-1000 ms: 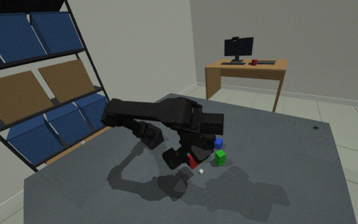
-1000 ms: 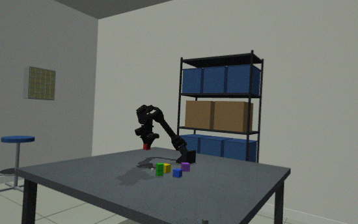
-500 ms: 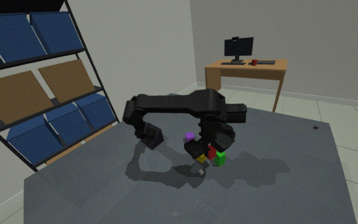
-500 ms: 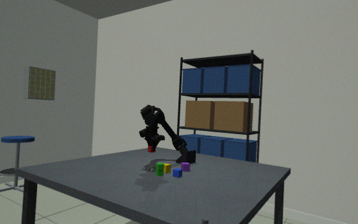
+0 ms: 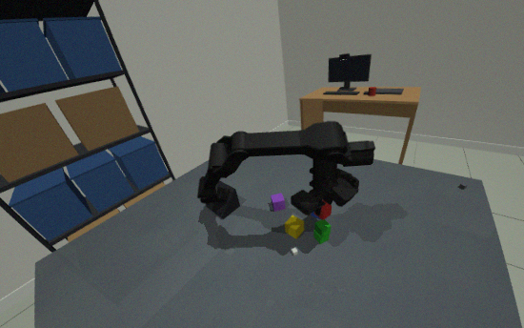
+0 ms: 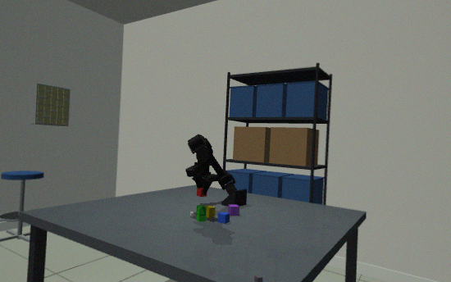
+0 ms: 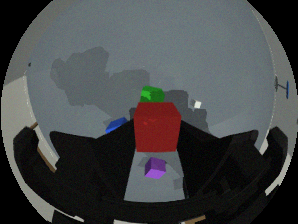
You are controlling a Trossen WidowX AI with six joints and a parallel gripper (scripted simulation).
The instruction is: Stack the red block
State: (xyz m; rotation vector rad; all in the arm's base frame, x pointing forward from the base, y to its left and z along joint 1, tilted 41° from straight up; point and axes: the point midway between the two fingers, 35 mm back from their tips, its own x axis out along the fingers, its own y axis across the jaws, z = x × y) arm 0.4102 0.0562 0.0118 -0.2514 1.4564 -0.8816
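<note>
Right now my gripper tip is 90 mm past the yellow block, 10 mm to the left of it and 100 mm above it. Also, from my gripper tip: red block (10 mm above); small white cube (50 mm behind, 90 mm to the right, 120 mm below); blue block (40 mm behind, 100 mm to the left, 100 mm below).
</note>
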